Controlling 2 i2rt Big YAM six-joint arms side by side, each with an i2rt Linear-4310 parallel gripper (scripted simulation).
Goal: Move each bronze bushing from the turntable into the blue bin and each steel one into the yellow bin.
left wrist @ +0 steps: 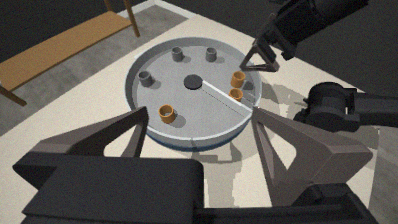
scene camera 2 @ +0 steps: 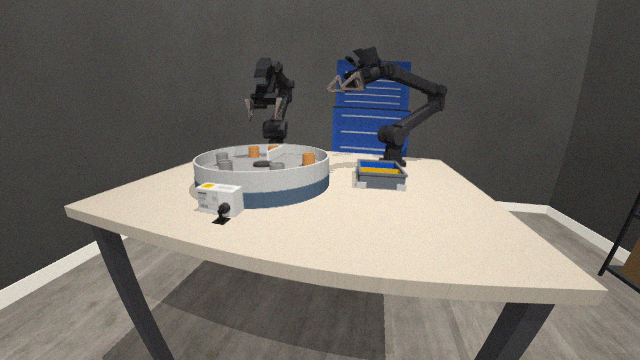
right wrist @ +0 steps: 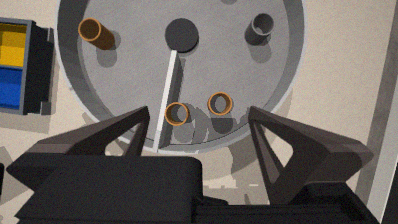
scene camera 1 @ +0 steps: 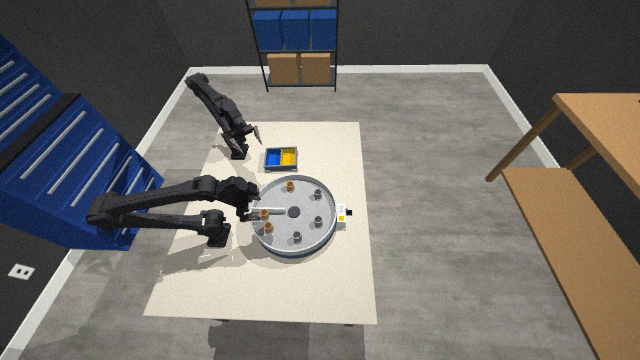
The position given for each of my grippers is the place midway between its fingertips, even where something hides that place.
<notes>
I see my left gripper (left wrist: pixel 199 112), my right gripper (right wrist: pixel 198 111) and a bronze bushing (right wrist: pixel 99 36).
</notes>
